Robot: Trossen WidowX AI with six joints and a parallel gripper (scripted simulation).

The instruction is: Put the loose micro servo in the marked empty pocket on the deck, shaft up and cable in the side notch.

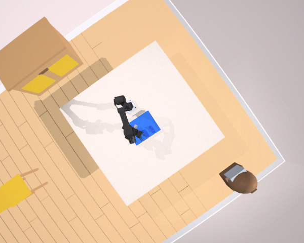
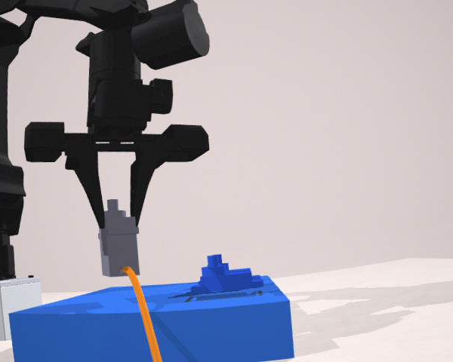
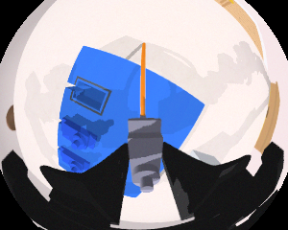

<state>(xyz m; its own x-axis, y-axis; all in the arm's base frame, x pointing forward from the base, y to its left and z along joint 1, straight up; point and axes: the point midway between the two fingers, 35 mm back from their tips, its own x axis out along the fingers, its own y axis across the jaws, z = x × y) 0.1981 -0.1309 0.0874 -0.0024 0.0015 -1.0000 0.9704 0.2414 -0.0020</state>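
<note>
My gripper tip is now 10 mm short of the blue deck, 70 mm to the right of it and 100 mm above it.
</note>
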